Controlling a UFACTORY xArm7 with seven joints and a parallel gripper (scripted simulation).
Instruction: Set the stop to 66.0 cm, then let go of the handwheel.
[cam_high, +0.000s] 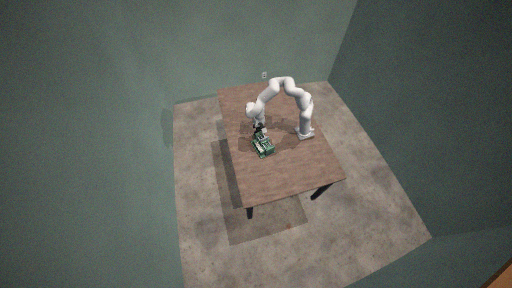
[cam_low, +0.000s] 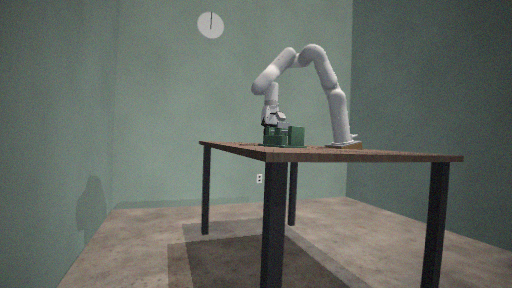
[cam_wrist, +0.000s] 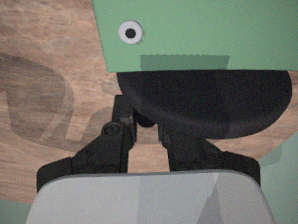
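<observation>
My gripper is now 20 mm to the right of the black handwheel. Round my hand: green stop fixture 30 mm behind, 150 mm to the left, 20 mm above.
</observation>
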